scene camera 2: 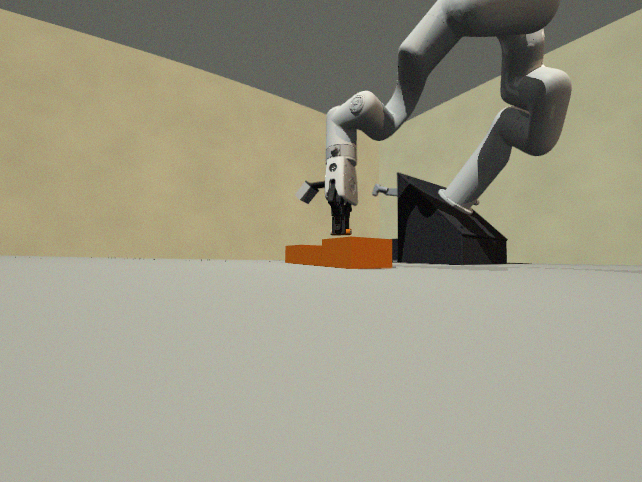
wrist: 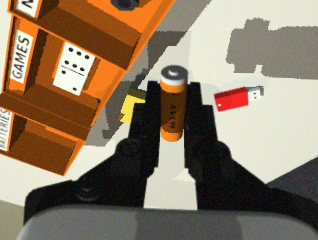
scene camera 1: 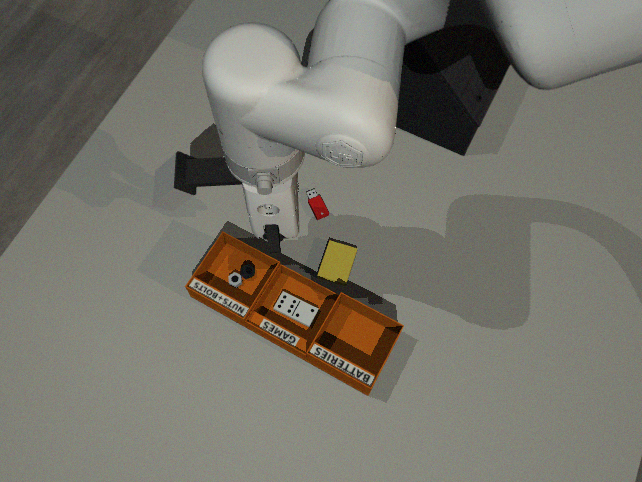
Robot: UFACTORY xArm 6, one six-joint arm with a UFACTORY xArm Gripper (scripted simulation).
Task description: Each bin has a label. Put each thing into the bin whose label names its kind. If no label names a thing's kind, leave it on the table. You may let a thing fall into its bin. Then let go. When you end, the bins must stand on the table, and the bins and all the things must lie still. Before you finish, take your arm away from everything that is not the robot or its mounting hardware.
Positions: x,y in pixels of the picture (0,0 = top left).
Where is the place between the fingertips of my gripper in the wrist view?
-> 173,100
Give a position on a red USB stick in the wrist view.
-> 239,97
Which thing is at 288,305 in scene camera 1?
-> A white domino.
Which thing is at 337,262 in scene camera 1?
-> A yellow block.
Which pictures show my gripper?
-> Scene camera 2, the wrist view and scene camera 1: all of them.
